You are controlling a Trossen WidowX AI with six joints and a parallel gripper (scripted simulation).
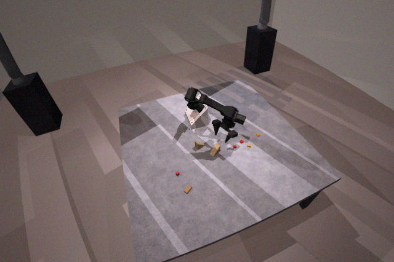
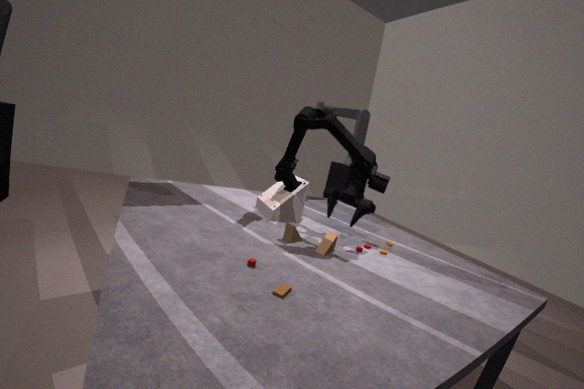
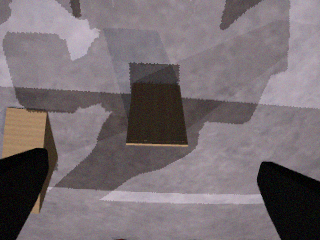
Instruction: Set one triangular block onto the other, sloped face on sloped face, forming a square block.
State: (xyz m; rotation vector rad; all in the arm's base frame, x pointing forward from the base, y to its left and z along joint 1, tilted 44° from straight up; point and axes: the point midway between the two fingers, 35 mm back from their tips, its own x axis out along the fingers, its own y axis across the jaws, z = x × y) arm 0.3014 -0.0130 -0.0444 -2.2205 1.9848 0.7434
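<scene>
Now: gripper tip 8 cm above the tan wooden block, 4 cm to the left of it and 2 cm short of it. The rest, counted from my gripper tip: flat tan piece 32 cm to the right, 20 cm ahead, 9 cm below.
</scene>
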